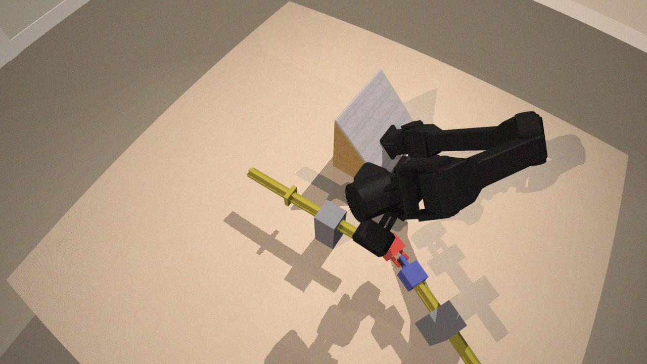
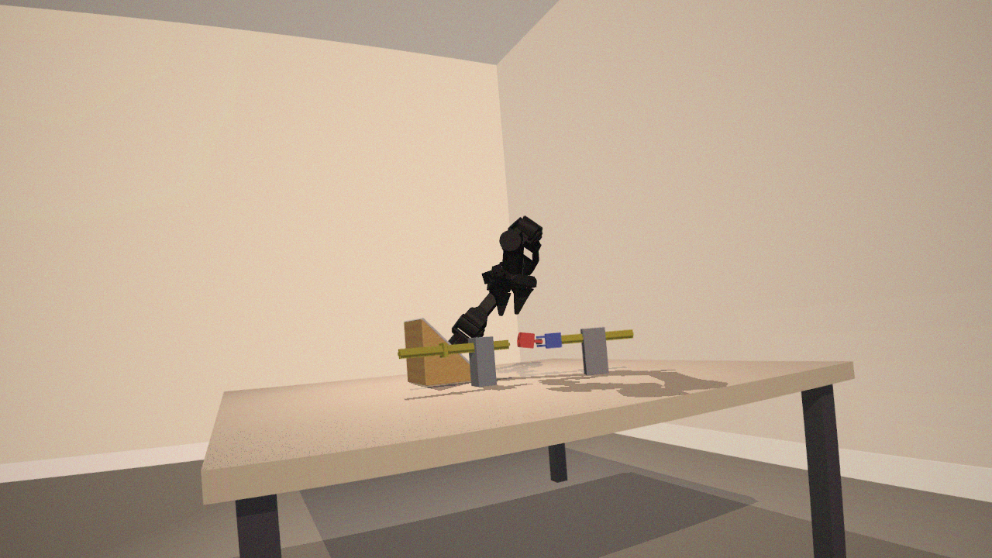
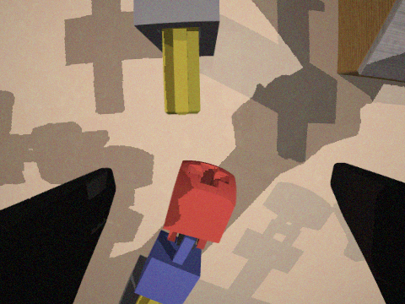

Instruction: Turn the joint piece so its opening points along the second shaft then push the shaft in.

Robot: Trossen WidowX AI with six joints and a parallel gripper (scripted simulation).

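My gripper tip is 10 mm short of the red joint piece, 50 mm to the right of it and 70 mm above it.
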